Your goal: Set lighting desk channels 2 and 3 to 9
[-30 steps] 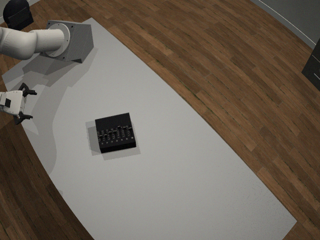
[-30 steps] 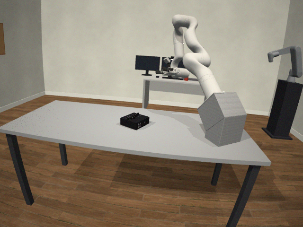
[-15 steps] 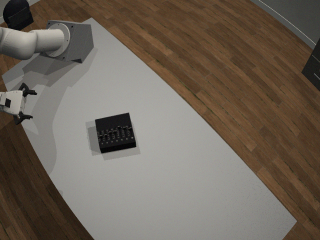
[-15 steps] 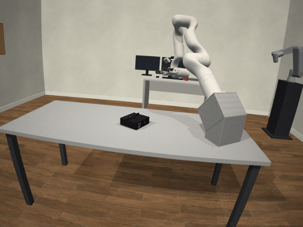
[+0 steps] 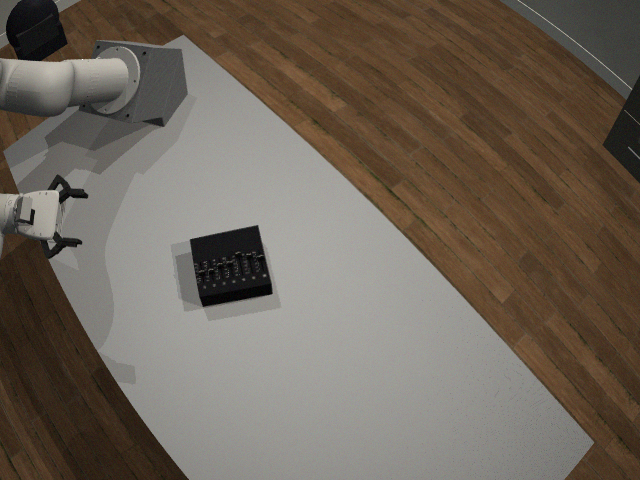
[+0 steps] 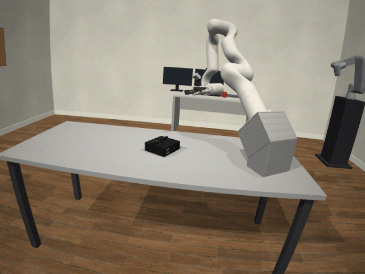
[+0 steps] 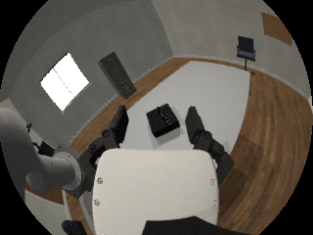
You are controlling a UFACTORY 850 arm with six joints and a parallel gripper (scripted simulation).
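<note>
Now: hand 120 mm short of the fader cap, 210 mm to the right of it and 270 mm above it.
</note>
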